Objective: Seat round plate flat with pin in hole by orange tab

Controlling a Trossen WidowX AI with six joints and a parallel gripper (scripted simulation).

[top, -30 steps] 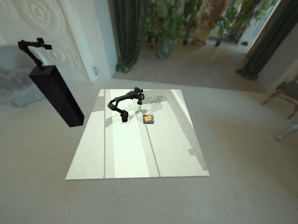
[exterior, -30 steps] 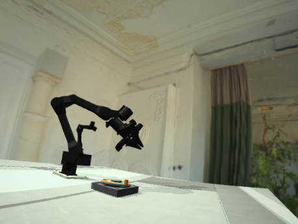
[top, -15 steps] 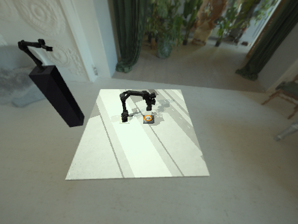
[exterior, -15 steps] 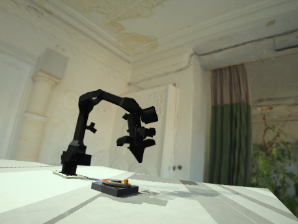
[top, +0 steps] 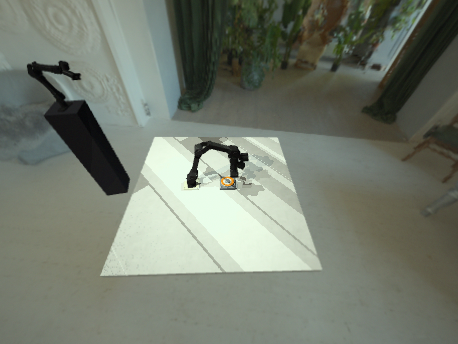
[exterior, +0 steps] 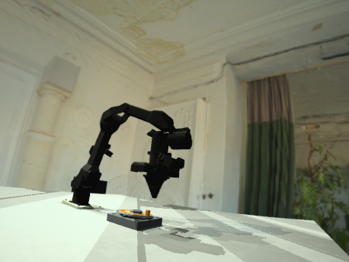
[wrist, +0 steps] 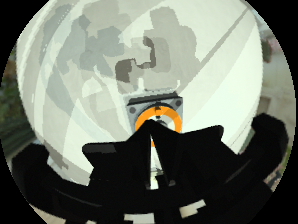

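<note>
Now: the round plate 30 mm behind my gripper tip, 20 mm to the right of it and 50 mm below it. From my gripper tip the other things lie so: base (50 mm behind, 10 mm to the right, 60 mm below).
</note>
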